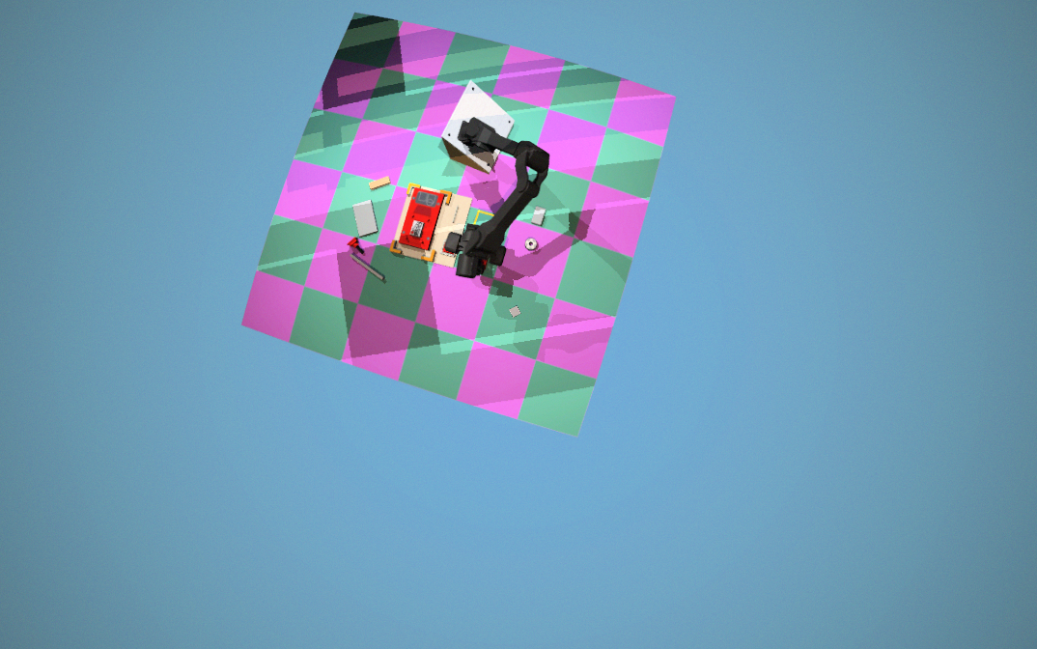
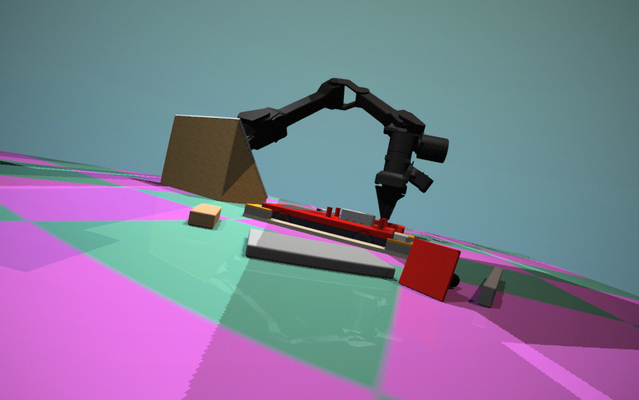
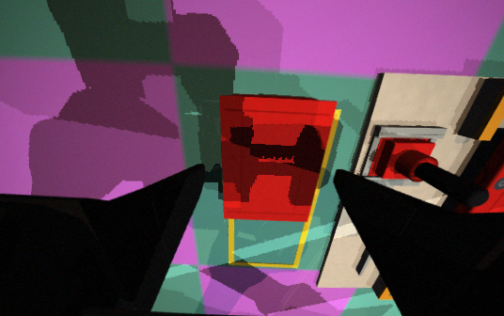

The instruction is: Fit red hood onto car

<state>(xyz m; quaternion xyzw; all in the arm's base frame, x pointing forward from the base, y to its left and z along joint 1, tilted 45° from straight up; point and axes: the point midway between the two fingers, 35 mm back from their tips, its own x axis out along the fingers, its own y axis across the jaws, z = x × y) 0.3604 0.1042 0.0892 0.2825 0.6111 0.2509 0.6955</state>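
The red hood lies 10 mm below my gripper tip. Round my gripper tip: beige jig: 50 mm behind, 200 mm to the right, 20 mm below; then small square: 150 mm ahead, 170 mm to the left, 30 mm below; then grey engine block: 20 mm behind, 220 mm to the right, 10 mm below.
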